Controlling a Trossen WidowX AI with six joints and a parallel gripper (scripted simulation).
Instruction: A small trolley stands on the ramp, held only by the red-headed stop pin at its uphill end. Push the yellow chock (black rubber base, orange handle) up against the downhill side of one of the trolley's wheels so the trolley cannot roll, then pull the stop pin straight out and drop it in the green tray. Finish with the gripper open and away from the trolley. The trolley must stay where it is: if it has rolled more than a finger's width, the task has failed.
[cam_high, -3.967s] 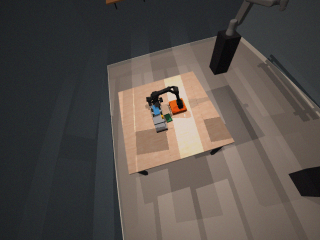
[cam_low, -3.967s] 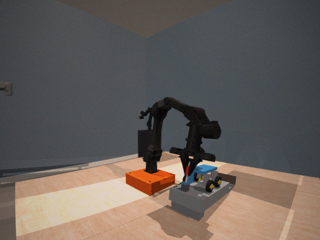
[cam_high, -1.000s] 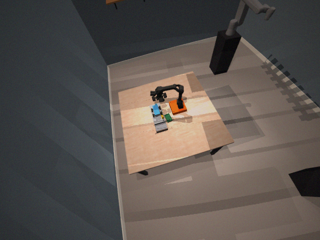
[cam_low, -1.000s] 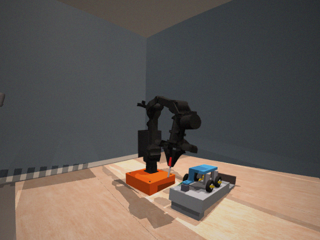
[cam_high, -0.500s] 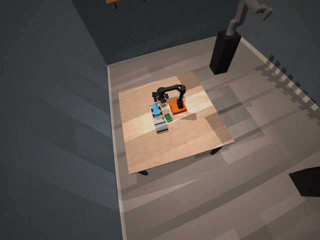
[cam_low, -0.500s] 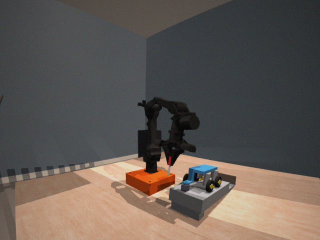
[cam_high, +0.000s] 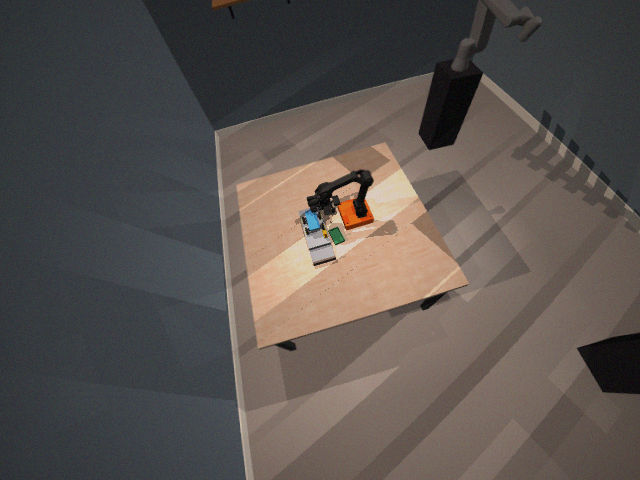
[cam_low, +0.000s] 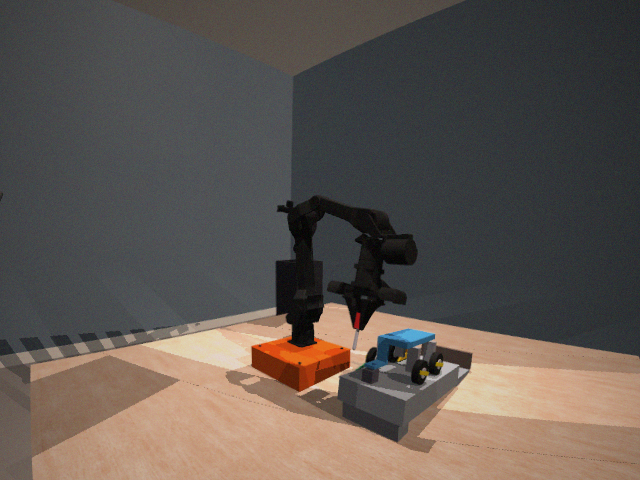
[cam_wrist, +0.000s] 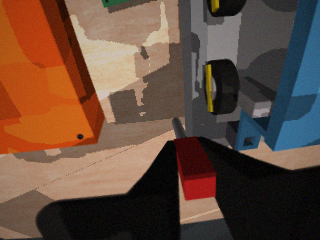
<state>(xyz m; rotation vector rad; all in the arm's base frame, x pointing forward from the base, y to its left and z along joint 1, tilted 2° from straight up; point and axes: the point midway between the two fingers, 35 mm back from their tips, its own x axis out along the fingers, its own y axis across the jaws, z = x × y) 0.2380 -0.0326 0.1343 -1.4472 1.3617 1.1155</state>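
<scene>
Now: the green tray 170 mm below my gripper tip, 140 mm to the left of it and 40 mm behind it. Round my gripper tip: red-headed stop pin: right at my gripper tip; then blue-topped trolley: 100 mm ahead, 50 mm to the left, 50 mm below; then grey ramp: 110 mm below, 100 mm ahead, 60 mm to the left.
</scene>
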